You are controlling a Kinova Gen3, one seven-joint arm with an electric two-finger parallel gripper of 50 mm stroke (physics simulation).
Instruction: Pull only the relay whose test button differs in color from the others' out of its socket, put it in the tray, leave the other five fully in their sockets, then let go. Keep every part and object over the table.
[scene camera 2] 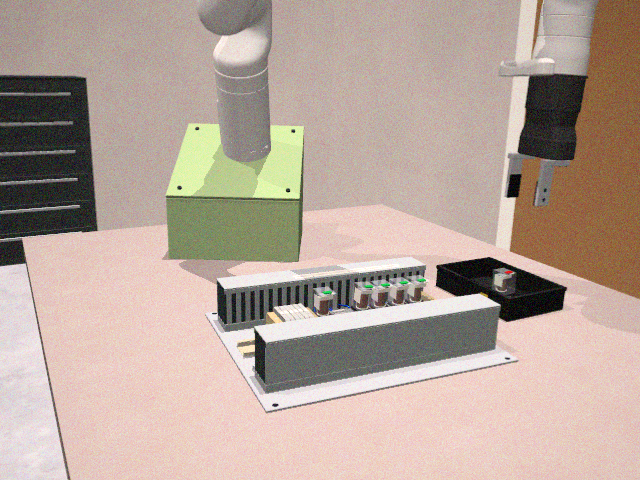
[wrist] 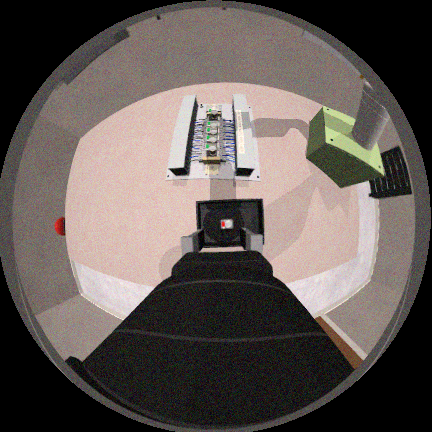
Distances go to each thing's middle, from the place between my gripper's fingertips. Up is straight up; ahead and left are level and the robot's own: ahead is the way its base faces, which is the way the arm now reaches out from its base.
Now: the black tray (wrist: 243,214) 150 mm below my hand, 30 mm behind it and 10 mm to the right of it. Round my hand: white panel (scene camera 2: 300,396): 290 mm to the right, 150 mm below, 70 mm behind.
